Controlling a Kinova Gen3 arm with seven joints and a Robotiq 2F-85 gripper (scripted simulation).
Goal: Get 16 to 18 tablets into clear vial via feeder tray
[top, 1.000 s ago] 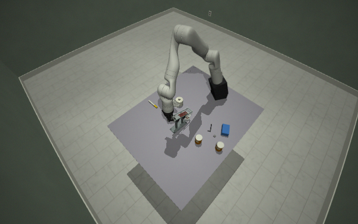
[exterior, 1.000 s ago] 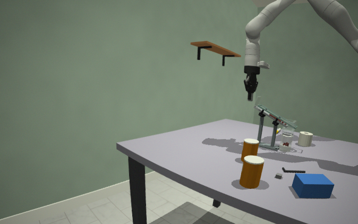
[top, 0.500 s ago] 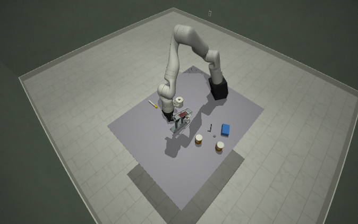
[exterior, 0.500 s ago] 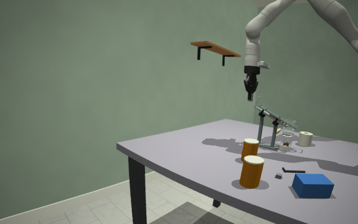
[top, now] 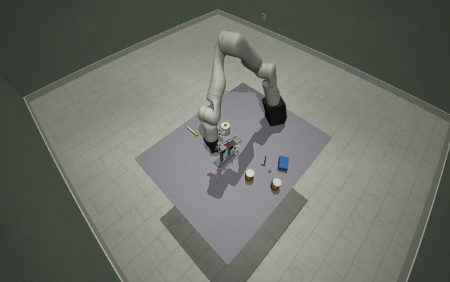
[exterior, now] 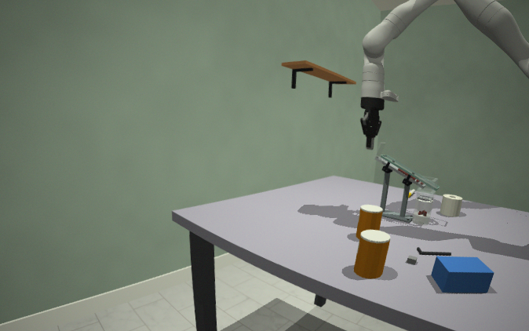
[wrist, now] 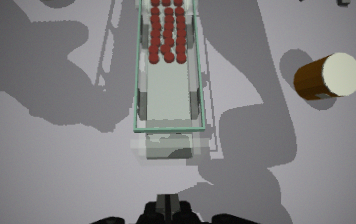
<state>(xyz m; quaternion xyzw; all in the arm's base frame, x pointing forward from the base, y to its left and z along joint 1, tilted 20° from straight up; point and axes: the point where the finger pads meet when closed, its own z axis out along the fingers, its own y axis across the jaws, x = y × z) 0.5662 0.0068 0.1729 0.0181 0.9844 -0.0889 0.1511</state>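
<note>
My hand is 100 mm past the feeder tray, 60 mm above it and 10 mm to the right of it. From my hand the other things lie so: clear vial 200 mm behind, 170 mm below, 10 mm to the left; yellow pen 320 mm to the right, 200 mm below, 100 mm behind; white roll 280 mm behind, 180 mm below, 160 mm to the right.
</note>
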